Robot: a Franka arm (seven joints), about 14 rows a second.
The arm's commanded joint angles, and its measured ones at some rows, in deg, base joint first. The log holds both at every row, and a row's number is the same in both.
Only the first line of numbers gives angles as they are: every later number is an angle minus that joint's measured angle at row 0.
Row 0, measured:
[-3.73, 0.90, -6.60, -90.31, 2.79, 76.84, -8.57]
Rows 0 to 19, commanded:
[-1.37, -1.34, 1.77, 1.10, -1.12, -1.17, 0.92]
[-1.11, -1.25, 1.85, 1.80, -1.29, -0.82, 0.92]
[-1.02, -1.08, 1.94, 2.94, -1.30, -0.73, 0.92]
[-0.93, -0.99, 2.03, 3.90, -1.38, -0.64, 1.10]
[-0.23, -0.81, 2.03, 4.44, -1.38, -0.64, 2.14]
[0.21, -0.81, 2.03, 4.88, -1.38, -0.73, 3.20]
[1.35, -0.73, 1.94, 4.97, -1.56, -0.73, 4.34]
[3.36, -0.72, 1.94, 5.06, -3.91, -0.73, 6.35]
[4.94, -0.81, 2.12, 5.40, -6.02, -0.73, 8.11]
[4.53, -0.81, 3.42, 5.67, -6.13, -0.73, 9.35]
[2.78, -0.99, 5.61, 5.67, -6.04, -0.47, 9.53]
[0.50, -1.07, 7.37, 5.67, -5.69, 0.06, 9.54]
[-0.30, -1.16, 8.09, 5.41, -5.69, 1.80, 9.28]
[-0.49, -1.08, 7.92, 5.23, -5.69, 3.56, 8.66]
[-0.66, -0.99, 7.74, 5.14, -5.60, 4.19, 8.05]
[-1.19, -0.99, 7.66, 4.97, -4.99, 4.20, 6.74]
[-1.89, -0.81, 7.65, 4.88, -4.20, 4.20, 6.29]
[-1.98, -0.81, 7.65, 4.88, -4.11, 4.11, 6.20]
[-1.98, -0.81, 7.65, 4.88, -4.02, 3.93, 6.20]
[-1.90, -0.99, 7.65, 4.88, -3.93, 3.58, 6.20]
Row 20, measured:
[-0.66, -0.54, 6.52, 5.05, -4.52, 3.89, 6.95]
